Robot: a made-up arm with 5 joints. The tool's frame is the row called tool.
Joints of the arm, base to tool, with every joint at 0 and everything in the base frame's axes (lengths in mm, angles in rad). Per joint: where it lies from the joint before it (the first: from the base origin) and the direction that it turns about. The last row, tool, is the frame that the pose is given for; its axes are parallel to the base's.
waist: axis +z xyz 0 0 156.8
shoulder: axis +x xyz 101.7 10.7 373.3
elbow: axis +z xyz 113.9 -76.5 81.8
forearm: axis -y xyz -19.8 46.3 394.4
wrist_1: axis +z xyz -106.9 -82 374.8
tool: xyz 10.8 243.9 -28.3
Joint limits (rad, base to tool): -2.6..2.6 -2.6..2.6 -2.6..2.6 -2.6..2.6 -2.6..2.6
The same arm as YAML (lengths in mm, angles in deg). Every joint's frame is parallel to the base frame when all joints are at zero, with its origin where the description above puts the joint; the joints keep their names.
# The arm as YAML. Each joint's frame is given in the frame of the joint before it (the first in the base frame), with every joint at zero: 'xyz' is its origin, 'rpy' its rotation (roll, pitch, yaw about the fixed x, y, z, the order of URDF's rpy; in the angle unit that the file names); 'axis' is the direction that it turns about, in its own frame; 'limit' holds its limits. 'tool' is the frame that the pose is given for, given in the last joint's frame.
units:
  length: mm
  angle: deg
joints:
  - name: waist
    type: revolute
    origin:
      xyz: [0.0, 0.0, 156.8]
      rpy: [0.0, 0.0, 0.0]
    axis: [0.0, 0.0, 1.0]
    limit:
      lower: -148.97
      upper: 148.97
  - name: shoulder
    type: revolute
    origin:
      xyz: [101.7, 10.7, 373.3]
      rpy: [0.0, 0.0, 0.0]
    axis: [1.0, 0.0, 0.0]
    limit:
      lower: -148.97
      upper: 148.97
  - name: elbow
    type: revolute
    origin:
      xyz: [113.9, -76.5, 81.8]
      rpy: [0.0, 0.0, 0.0]
    axis: [0.0, 0.0, 1.0]
    limit:
      lower: -148.97
      upper: 148.97
  - name: forearm
    type: revolute
    origin:
      xyz: [-19.8, 46.3, 394.4]
      rpy: [0.0, 0.0, 0.0]
    axis: [0.0, -1.0, 0.0]
    limit:
      lower: -148.97
      upper: 148.97
  - name: wrist_1
    type: revolute
    origin:
      xyz: [-106.9, -82.0, 374.8]
      rpy: [0.0, 0.0, 0.0]
    axis: [0.0, 0.0, 1.0]
    limit:
      lower: -148.97
      upper: 148.97
tool:
  origin:
    xyz: [10.8, 243.9, -28.3]
    rpy: [0.0, 0.0, 0.0]

